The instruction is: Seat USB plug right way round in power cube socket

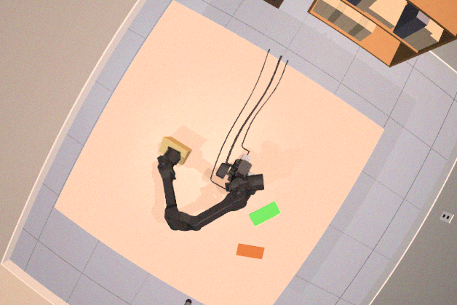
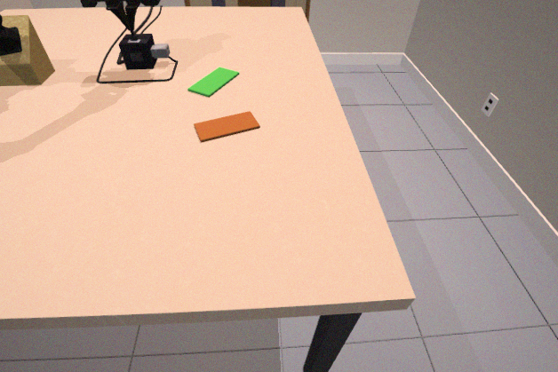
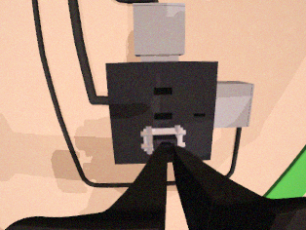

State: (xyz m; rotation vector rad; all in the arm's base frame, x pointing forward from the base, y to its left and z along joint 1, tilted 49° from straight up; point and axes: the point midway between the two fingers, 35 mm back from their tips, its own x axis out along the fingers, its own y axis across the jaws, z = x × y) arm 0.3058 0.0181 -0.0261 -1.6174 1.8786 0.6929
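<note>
Now: the USB plug 2 cm below my gripper tip. From my gripper tip the other things lie so: green card: 21 cm ahead, 13 cm to the right, 10 cm below; then orange card: 23 cm ahead, 35 cm to the right, 10 cm below; then USB socket: 3 cm below.
</note>
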